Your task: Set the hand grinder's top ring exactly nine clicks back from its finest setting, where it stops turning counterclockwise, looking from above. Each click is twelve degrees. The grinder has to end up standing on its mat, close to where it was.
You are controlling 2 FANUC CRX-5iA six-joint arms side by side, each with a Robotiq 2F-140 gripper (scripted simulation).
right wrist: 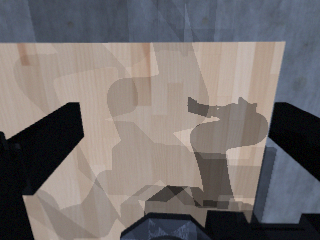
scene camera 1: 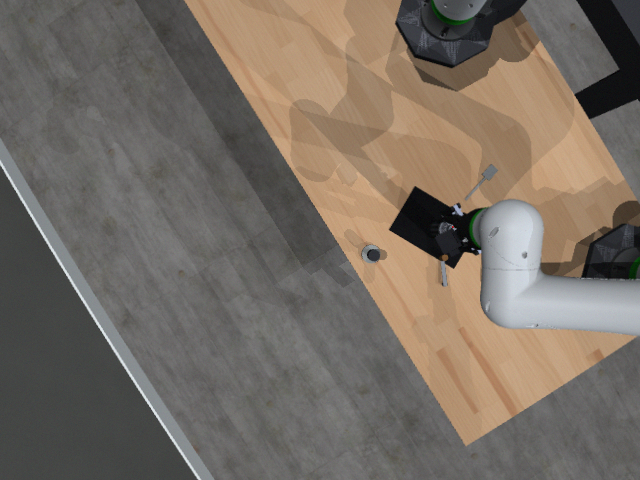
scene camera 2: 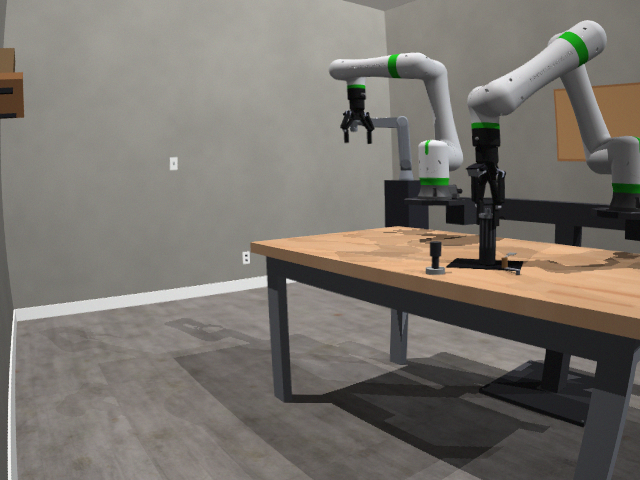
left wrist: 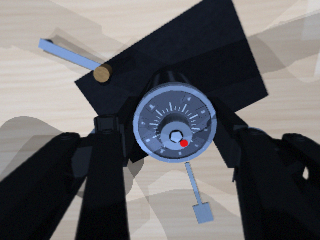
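Black mat (scene camera 1: 420, 208) (left wrist: 212, 51) visible; in the right wrist view the mat is out of frame. Hand grinder (scene camera 2: 487, 232) (left wrist: 175, 134) visible; the grinder, too, is out of frame in the right wrist view. I also see a crank handle (left wrist: 102, 72). My left gripper (scene camera 2: 487, 225) (left wrist: 172, 111) is visible, as is my right gripper (scene camera 2: 358, 143).
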